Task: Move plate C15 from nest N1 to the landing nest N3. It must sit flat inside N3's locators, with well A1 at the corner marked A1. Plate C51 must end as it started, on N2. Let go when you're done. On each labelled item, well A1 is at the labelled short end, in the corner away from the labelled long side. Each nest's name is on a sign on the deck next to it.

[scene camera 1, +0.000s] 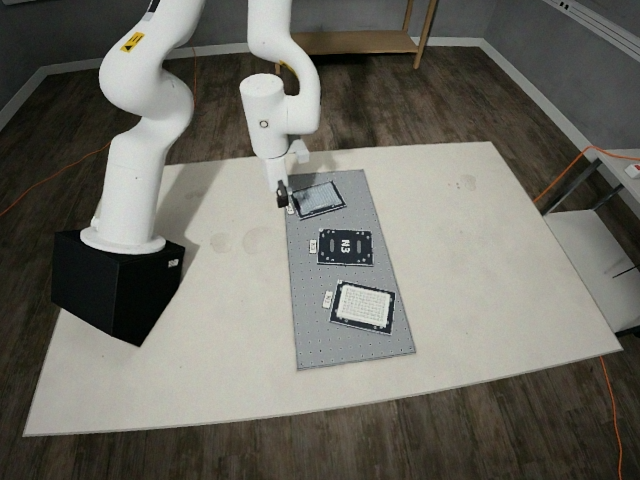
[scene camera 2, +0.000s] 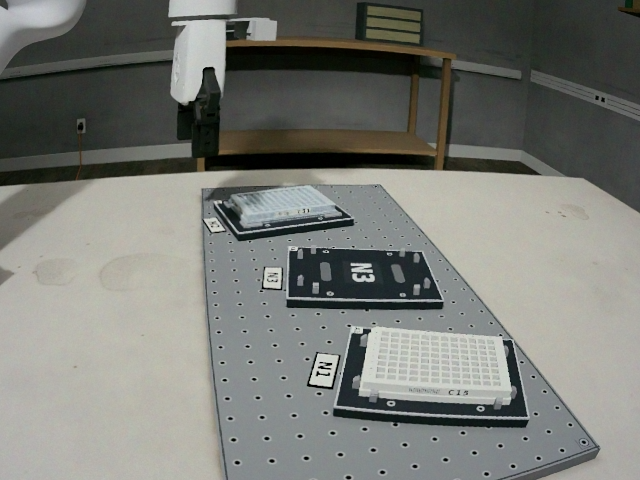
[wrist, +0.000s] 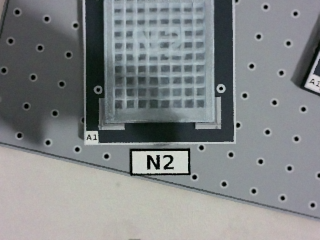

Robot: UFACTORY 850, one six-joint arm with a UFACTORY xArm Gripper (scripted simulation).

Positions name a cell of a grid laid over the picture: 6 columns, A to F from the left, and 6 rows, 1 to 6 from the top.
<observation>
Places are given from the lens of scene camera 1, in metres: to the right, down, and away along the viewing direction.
nest N3 (scene camera 1: D4): 0.06, 0.06, 0.81
</observation>
